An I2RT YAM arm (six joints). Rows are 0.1 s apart.
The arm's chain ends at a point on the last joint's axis. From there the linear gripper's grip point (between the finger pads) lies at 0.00 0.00 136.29 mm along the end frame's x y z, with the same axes.
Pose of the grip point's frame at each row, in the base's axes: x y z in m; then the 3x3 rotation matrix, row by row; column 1 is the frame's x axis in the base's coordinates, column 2 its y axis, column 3 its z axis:
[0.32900, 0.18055, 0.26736], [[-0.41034, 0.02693, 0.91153], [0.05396, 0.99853, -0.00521], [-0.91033, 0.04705, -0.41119]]
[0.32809, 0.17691, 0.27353], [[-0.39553, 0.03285, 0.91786], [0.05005, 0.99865, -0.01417], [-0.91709, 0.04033, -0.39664]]
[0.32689, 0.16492, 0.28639], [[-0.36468, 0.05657, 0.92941], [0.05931, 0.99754, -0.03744], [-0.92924, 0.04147, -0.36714]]
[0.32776, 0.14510, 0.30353], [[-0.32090, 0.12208, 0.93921], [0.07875, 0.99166, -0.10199], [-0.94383, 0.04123, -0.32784]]
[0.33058, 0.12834, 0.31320], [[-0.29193, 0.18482, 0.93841], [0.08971, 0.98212, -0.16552], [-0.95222, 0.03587, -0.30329]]
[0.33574, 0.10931, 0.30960], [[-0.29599, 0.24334, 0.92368], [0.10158, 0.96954, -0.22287], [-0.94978, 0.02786, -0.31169]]
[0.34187, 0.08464, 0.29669], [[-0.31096, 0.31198, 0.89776], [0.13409, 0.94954, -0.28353], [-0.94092, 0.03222, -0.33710]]
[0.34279, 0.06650, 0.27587], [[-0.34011, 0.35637, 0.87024], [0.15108, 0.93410, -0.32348], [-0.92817, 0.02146, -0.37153]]
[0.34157, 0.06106, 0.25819], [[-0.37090, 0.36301, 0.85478], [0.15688, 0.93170, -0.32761], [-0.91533, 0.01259, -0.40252]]
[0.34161, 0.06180, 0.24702], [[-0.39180, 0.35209, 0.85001], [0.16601, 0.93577, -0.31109], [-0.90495, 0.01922, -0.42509]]
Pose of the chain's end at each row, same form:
[0.20477, 0.18126, 0.32340], [[-0.41034, 0.02693, 0.91153], [0.05396, 0.99853, -0.00521], [-0.91033, 0.04705, -0.41119]]
[0.20299, 0.17884, 0.32759], [[-0.39553, 0.03285, 0.91786], [0.05005, 0.99865, -0.01417], [-0.91709, 0.04033, -0.39664]]
[0.20022, 0.17002, 0.33643], [[-0.36468, 0.05657, 0.92941], [0.05931, 0.99754, -0.03744], [-0.92924, 0.04147, -0.36714]]
[0.19976, 0.15900, 0.34821], [[-0.32090, 0.12208, 0.93921], [0.07875, 0.99166, -0.10199], [-0.94383, 0.04123, -0.32784]]
[0.20268, 0.15090, 0.35454], [[-0.29193, 0.18482, 0.93841], [0.08971, 0.98212, -0.16552], [-0.95222, 0.03587, -0.30329]]
[0.20985, 0.13968, 0.35208], [[-0.29599, 0.24334, 0.92368], [0.10158, 0.96954, -0.22287], [-0.94978, 0.02786, -0.31169]]
[0.21951, 0.12328, 0.34263], [[-0.31096, 0.31198, 0.89776], [0.13409, 0.94954, -0.28353], [-0.94092, 0.03222, -0.33710]]
[0.22418, 0.11059, 0.32651], [[-0.34011, 0.35637, 0.87024], [0.15108, 0.93410, -0.32348], [-0.92817, 0.02146, -0.37153]]
[0.22507, 0.10571, 0.31305], [[-0.37090, 0.36301, 0.85478], [0.15688, 0.93170, -0.32761], [-0.91533, 0.01259, -0.40252]]
[0.22576, 0.10420, 0.30496], [[-0.39180, 0.35209, 0.85001], [0.16601, 0.93577, -0.31109], [-0.90495, 0.01922, -0.42509]]

